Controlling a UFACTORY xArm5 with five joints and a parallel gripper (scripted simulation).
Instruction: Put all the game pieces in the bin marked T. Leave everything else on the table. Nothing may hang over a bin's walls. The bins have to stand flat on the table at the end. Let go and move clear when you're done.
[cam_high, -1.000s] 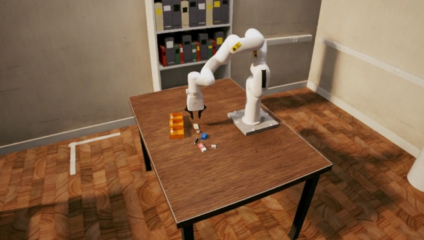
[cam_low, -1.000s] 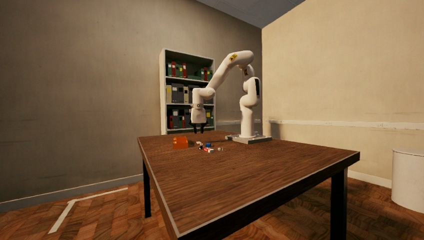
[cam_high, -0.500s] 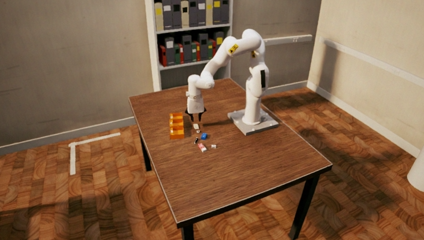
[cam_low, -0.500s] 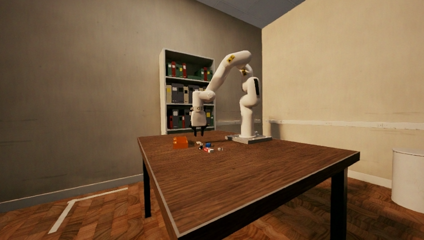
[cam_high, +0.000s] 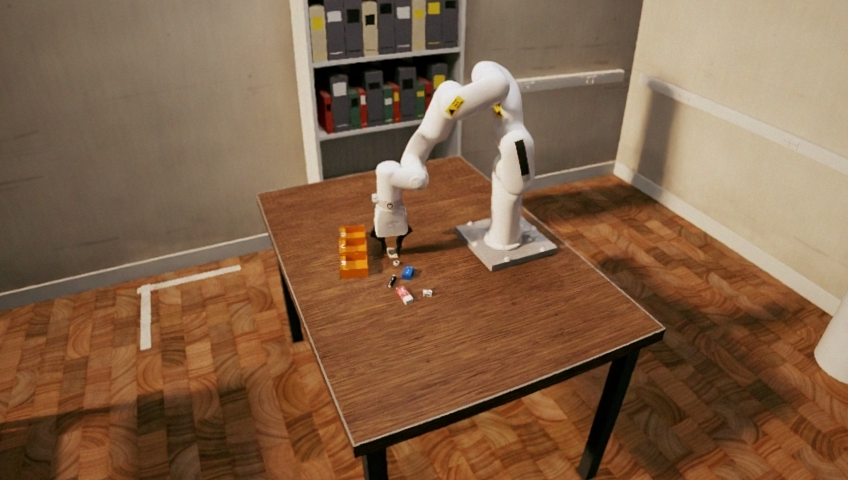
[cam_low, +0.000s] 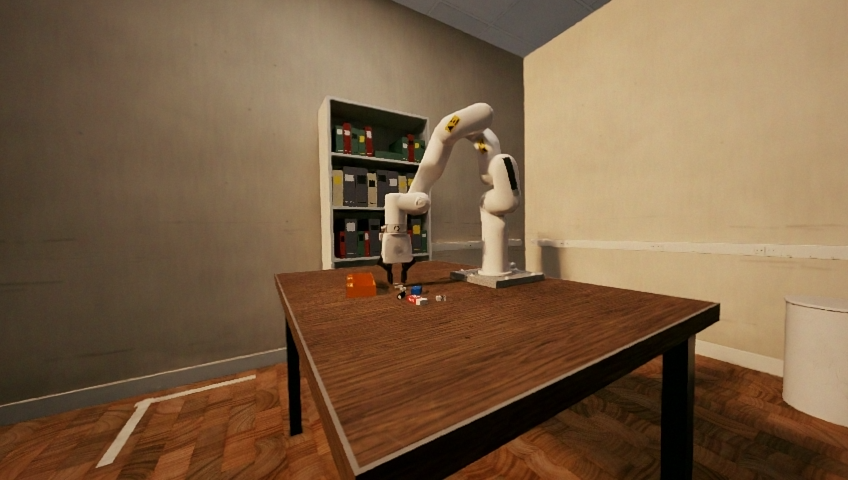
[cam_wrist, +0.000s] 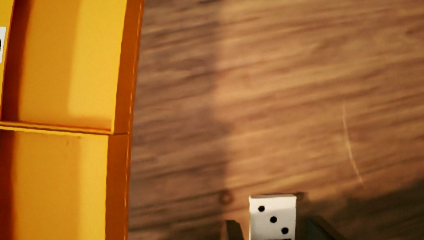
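Right now the white die is 30 mm below my hand. Round my hand: black piece (150 mm to the left, 60 mm ahead, 20 mm below); blue piece (120 mm to the left, 20 mm below, 10 mm behind); orange block (110 mm ahead, 50 mm to the right, 10 mm below).
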